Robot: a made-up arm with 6 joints.
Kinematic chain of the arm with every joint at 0, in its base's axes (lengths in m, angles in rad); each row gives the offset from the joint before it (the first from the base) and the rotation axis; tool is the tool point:
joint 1: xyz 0 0 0.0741 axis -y
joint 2: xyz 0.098 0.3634 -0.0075 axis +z
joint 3: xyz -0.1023 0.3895 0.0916 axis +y
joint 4: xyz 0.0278 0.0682 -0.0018 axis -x
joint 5: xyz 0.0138 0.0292 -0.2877 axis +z
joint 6: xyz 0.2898 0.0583 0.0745 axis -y
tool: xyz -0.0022 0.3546 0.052
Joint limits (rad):
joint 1: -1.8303..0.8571
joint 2: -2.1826..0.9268
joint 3: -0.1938..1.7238
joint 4: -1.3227..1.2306
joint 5: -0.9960..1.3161
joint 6: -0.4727..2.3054
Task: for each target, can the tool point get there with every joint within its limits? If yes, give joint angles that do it. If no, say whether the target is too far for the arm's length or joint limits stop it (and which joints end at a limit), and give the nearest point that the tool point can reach.
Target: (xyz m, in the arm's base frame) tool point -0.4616 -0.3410 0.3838
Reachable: no: joint limits stop it (at a limit: joint 2, joint 3, joint 4, joint 6) | nearest point -0.5130 0.0568 0.4183 | short by 0.403 m
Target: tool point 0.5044 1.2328 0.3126
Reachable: yes | joints 0.0478 -0.4520 1.2561 -0.6115 0.8270 0.8434
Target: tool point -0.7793 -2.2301 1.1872
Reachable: no: too far | nearest point 0.0543 -0.3409 0.6744 | short by 2.128 m
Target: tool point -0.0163 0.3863 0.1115
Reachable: no: joint limits stop it (at a limit: joint 1, joint 2, joint 4, joint 5) | nearest point -0.3933 0.5829 0.2196 | short by 0.439 m
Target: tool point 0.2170 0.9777 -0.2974
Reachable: yes | joints 0.5811 -0.3957 1.1173 0.9115 -0.1906 1.7092
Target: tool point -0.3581 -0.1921 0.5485
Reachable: no: joint limits stop it (at a limit: joint 2, joint 3, joint 4, joint 6) | nearest point -0.3727 0.0567 0.5679 | short by 0.250 m
